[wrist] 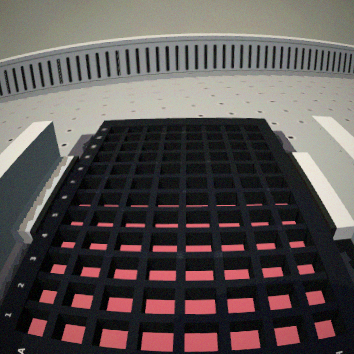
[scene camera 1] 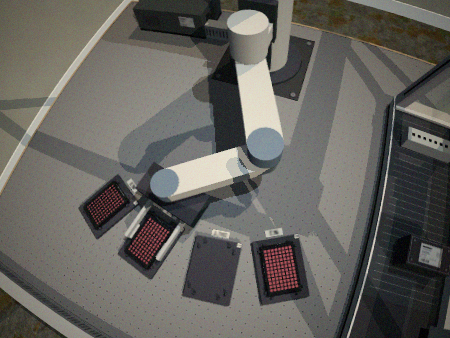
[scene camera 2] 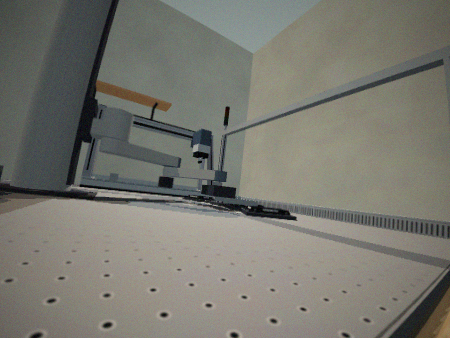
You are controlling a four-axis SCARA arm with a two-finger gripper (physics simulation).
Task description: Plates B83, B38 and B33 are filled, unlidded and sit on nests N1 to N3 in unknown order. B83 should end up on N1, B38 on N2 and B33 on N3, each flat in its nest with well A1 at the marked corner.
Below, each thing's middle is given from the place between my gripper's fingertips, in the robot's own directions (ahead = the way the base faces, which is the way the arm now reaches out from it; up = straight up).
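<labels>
The nest N2 [scene camera 1: 150,273] is 20 mm behind my hand and 30 mm below it. Also measured from my hand: the out nest [scene camera 1: 212,270], 190 mm to the left, 20 mm behind and 30 mm below; the nest N1 [scene camera 1: 256,245], 350 mm to the left, 80 mm behind and 30 mm below; the nest N3 [scene camera 1: 120,215], 170 mm to the right, 70 mm behind and 30 mm below.
</labels>
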